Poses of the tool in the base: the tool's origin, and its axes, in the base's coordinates. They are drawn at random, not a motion.
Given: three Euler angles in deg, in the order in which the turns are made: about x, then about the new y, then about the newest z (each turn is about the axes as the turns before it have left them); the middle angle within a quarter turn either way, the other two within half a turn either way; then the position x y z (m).
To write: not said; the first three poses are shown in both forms.
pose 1, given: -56.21, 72.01, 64.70, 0.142, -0.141, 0.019
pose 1, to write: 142, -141, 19, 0.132, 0.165, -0.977, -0.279, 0.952, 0.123
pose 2, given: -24.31, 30.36, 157.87, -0.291, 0.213, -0.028
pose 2, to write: -291, 213, -28, -0.799, 0.536, 0.272, -0.325, -0.766, 0.555
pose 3, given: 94.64, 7.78, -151.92, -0.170, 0.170, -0.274
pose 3, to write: -170, 170, -274, -0.874, -0.081, -0.479, 0.466, 0.135, -0.874
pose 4, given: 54.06, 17.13, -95.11, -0.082, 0.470, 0.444
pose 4, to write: -82, 470, 444, -0.085, -0.606, -0.791, 0.952, 0.185, -0.244
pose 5, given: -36.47, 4.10, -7.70, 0.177, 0.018, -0.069
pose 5, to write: 177, 18, -69, 0.988, -0.150, 0.023, 0.134, 0.791, -0.597
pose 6, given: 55.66, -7.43, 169.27, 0.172, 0.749, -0.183
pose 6, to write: 172, 749, -183, -0.974, 0.210, 0.082, -0.185, -0.534, -0.825
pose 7, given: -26.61, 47.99, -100.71, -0.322, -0.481, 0.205
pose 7, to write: -322, -481, 205, -0.124, -0.817, 0.564, 0.658, -0.493, -0.570
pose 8, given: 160.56, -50.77, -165.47, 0.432, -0.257, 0.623
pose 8, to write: 432, -257, 623, -0.612, 0.486, 0.624, 0.159, 0.848, -0.505
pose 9, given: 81.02, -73.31, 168.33, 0.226, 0.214, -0.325
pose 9, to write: 226, 214, -325, -0.281, 0.958, 0.053, -0.058, 0.039, -0.998
